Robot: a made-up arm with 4 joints.
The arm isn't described. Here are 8 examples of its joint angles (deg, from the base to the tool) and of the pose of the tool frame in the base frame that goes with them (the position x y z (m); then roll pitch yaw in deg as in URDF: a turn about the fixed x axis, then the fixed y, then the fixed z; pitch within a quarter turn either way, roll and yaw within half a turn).
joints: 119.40 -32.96 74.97 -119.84
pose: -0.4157 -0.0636 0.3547 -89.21 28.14 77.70
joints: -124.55 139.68 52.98 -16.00
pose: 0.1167 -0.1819 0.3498 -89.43 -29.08 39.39
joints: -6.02 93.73 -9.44 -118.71
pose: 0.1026 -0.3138 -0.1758 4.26 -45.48 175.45
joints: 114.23 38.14 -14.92 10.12
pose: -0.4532 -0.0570 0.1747 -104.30 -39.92 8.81
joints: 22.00 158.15 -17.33 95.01
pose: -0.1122 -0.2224 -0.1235 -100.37 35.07 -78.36
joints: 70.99 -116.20 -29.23 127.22
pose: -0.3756 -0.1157 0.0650 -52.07 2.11 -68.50
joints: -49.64 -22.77 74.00 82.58
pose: 0.2682 -0.3812 -0.1539 -107.51 -39.71 173.41
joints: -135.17 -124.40 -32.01 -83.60
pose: 0.1963 -0.2516 0.3232 -168.82 -62.80 -29.82
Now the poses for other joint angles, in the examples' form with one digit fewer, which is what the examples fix.
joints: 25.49 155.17 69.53 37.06
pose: -0.092 -0.225 -0.115 -49.0 69.8 -75.3
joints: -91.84 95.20 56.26 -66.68
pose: 0.265 -0.253 0.290 -48.1 35.1 52.4
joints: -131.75 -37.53 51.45 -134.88
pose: 0.281 -0.262 0.418 12.7 -21.3 110.6
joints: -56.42 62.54 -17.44 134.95
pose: 0.319 -0.316 0.035 -94.4 -0.1 -105.7
